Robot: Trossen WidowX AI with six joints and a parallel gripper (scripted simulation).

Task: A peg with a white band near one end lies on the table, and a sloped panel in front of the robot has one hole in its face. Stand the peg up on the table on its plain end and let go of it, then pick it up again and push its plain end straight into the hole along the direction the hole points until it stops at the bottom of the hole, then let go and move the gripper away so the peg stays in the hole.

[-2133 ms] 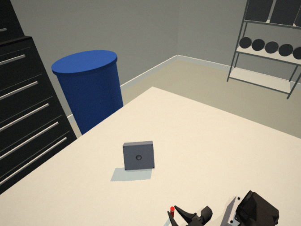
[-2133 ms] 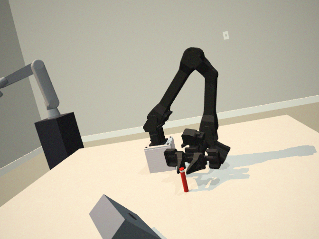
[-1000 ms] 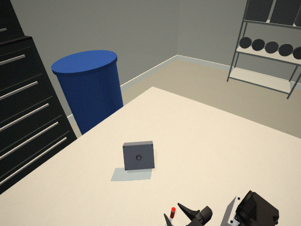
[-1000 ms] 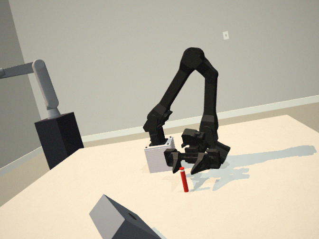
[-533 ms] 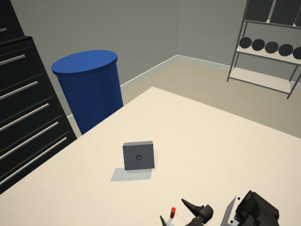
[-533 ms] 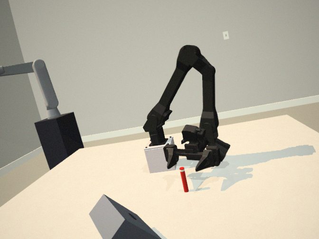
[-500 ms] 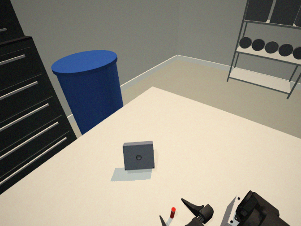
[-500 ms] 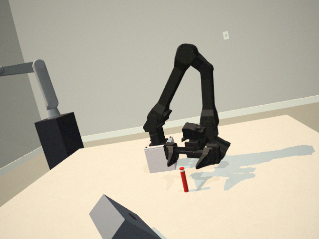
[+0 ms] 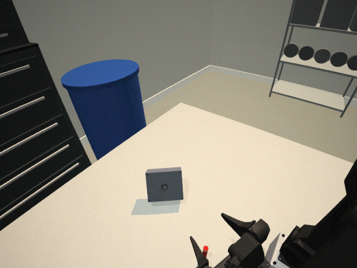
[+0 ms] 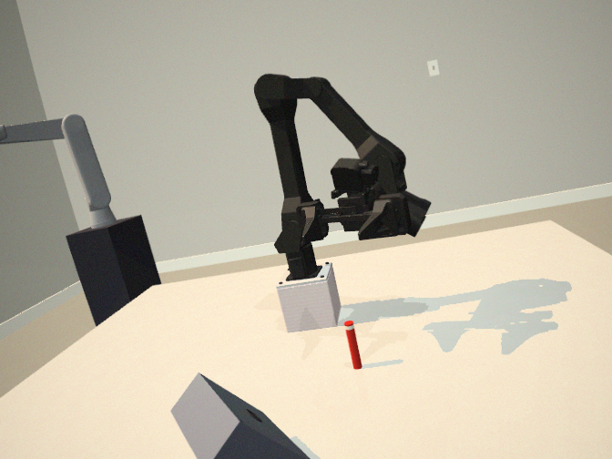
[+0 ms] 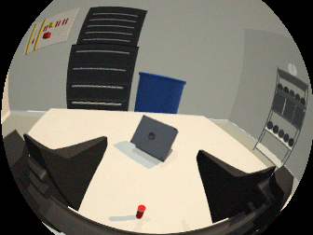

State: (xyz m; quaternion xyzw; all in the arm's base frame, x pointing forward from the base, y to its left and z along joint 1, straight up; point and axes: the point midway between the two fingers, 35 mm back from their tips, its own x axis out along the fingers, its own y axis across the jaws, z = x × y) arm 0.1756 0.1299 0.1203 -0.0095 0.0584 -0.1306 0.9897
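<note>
Right now the red peg is 10 mm behind my gripper tip and 160 mm below it. From my gripper tip the other things lie so: grey sloped panel (240 mm ahead, 90 mm to the right, 150 mm below).
</note>
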